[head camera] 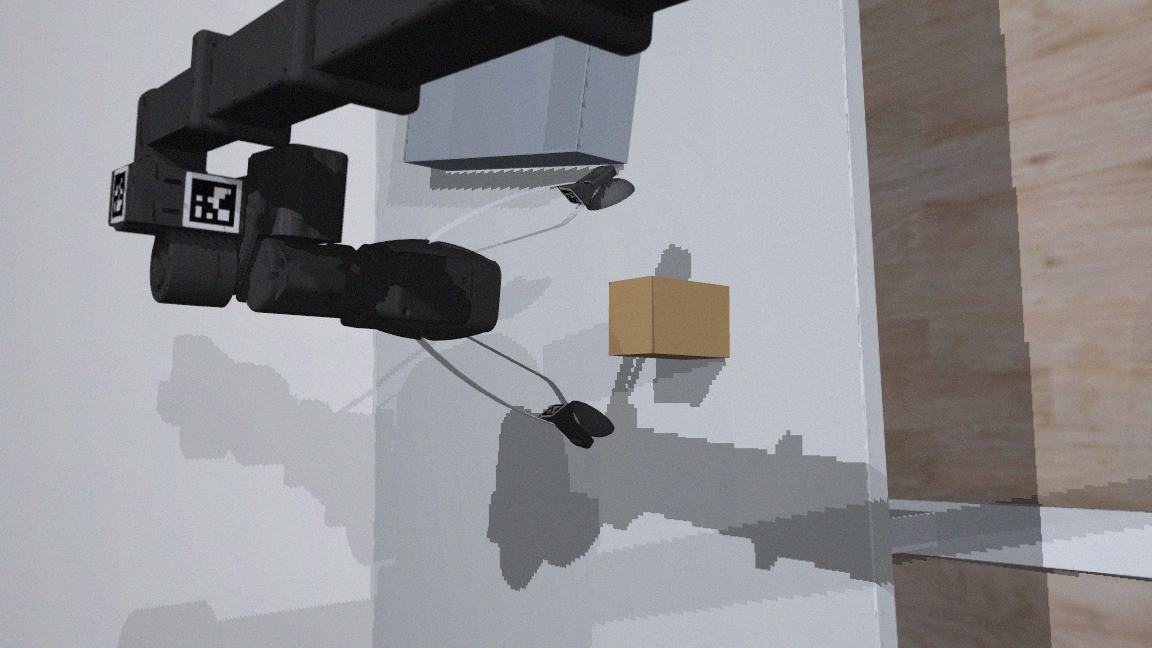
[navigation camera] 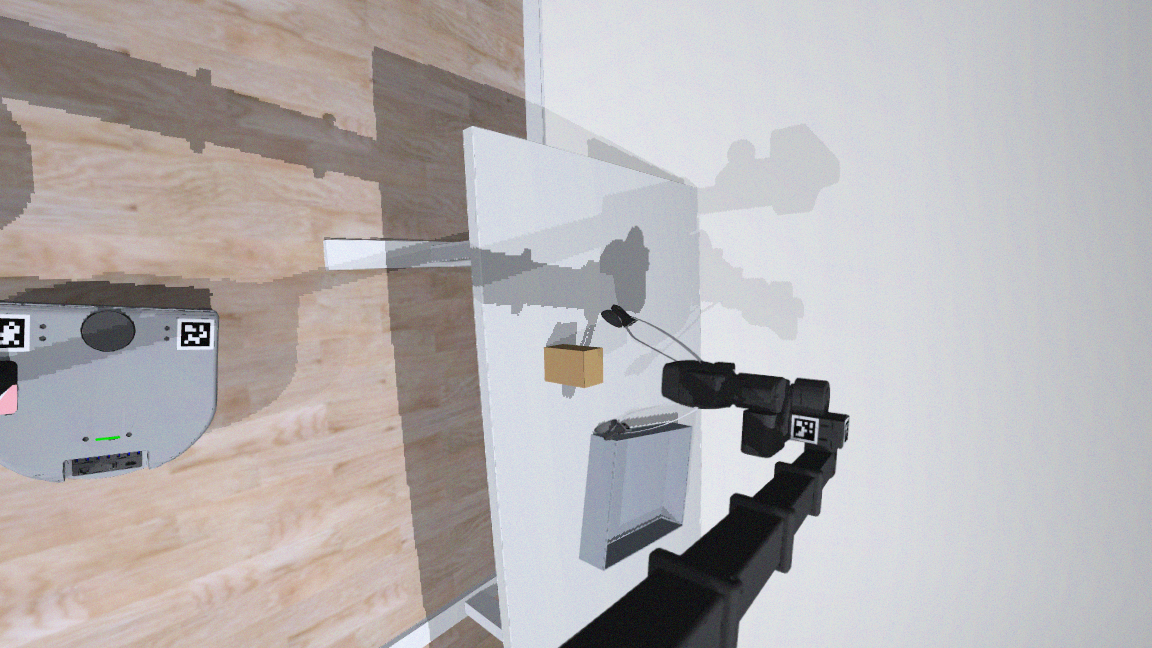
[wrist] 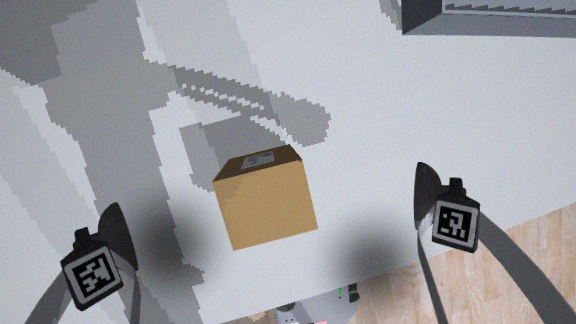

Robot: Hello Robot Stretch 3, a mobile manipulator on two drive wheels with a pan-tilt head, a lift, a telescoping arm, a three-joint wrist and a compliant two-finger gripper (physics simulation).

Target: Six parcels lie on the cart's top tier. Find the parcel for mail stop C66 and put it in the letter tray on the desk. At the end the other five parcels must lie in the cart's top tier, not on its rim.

Labels:
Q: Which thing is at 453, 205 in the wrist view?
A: My gripper.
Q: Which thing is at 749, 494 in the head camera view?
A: A white desk.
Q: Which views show my gripper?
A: The head camera view, the navigation camera view and the wrist view: all of them.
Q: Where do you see a white desk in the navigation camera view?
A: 555, 238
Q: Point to a white desk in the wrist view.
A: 144, 110

